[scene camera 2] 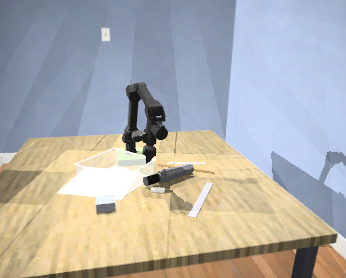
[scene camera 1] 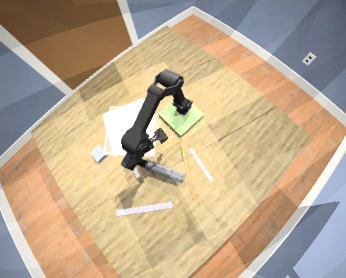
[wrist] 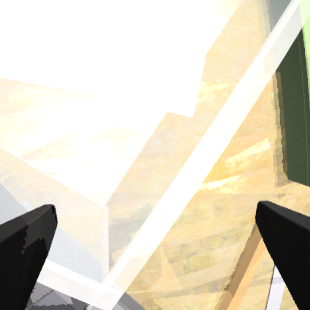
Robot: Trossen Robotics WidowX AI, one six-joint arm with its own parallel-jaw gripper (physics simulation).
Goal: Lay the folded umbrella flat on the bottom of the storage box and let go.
Scene:
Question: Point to a storage box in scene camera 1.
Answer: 121,118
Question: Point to a storage box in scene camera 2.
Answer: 115,171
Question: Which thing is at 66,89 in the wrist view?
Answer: A storage box.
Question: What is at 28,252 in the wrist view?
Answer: My gripper.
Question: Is my gripper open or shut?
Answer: Open.

